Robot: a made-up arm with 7 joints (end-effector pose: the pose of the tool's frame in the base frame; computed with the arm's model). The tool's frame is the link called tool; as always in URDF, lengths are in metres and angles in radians. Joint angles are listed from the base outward.
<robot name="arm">
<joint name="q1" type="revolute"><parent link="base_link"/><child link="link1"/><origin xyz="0.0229 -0.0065 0.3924" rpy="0 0 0"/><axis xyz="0 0 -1"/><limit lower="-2.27" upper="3.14" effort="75" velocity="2.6"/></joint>
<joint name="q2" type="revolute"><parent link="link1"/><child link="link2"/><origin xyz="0.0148 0.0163 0.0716" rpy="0 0 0"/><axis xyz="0 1 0"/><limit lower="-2.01" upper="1.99" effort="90" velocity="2.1"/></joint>
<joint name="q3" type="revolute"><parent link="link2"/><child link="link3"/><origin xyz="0.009 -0.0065 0.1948" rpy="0 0 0"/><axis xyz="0 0 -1"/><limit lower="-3.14" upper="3.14" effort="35" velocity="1.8"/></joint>
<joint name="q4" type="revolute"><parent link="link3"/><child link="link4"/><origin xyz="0.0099 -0.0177 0.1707" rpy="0 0 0"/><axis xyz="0 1 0"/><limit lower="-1.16" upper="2.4" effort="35" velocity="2.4"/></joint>
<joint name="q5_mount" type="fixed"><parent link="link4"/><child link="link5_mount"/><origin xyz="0.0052 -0.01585 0.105" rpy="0 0 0"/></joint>
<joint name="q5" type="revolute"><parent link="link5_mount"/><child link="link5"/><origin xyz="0.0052 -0.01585 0.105" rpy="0 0 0"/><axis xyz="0 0 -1"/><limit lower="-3.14" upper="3.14" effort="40" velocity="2.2"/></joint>
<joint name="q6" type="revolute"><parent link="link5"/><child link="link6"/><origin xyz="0.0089 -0.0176 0.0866" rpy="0 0 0"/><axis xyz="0 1 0"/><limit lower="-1.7" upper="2.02" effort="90" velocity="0.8"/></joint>
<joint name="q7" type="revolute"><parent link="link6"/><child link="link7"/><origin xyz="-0.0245 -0.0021 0.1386" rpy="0 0 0"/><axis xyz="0 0 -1"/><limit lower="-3.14" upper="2.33" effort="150" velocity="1.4"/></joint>
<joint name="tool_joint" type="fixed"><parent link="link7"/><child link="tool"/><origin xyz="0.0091 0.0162 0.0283" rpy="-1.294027 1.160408 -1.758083"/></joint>
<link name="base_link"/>
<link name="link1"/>
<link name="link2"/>
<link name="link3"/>
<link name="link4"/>
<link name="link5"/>
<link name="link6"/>
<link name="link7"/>
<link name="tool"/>
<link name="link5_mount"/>
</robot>
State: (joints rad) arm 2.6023 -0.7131 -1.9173 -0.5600 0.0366 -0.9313 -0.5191
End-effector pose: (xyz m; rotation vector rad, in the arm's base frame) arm 0.1245 0.3533 1.0301 -0.7271 0.3253 -1.0333
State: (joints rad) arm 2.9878 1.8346 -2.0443 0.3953 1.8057 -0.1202 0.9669
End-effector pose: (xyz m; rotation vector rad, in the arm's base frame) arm -0.7321 -0.3131 0.3054 -1.8225 -0.8876 0.2012
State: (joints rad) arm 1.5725 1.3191 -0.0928 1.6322 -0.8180 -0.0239 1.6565
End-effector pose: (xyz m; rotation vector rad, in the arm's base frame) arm 0.0028 -0.4398 0.0717 -0.0309 -1.8190 -0.3286
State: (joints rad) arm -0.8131 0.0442 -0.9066 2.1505 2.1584 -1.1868 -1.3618
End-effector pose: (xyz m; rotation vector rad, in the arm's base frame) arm -0.0857 0.2350 0.5708 -2.8121 -0.8567 -0.8455
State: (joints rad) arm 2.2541 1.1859 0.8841 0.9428 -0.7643 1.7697 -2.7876
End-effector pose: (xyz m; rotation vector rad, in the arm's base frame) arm -0.4675 -0.2490 0.3673 1.1511 -1.7513 0.6047
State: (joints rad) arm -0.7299 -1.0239 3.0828 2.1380 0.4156 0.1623 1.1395
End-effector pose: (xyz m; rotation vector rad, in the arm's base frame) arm -0.2172 -0.1301 0.1882 0.1398 -1.7811 -0.6992
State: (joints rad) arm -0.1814 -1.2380 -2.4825 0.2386 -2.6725 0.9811 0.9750
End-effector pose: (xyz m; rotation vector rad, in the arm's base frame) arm -0.6820 -0.1540 0.7100 1.9349 1.7457 -0.6192
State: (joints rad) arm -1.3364 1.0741 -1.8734 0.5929 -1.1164 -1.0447 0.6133
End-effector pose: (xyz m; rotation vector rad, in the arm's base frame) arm -0.0510 0.7186 0.6864 1.1470 -1.2929 -1.3365
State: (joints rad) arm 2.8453 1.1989 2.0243 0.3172 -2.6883 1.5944 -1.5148
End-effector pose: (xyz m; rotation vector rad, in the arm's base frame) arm -0.6526 -0.2281 0.6794 1.3336 0.2761 0.9490
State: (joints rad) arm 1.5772 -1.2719 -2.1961 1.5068 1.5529 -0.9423 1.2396
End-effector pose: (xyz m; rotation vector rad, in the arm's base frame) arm 0.3114 0.4492 0.3075 -0.7079 -1.3432 -1.5543
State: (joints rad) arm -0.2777 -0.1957 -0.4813 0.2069 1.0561 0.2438 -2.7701
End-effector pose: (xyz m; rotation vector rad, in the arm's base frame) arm 0.0067 -0.0243 1.2989 -1.3911 0.7100 1.4483
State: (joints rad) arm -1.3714 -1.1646 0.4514 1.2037 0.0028 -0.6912 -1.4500
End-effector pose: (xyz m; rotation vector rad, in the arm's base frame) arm 0.1232 -0.4744 0.9756 -0.8681 0.0927 1.3943
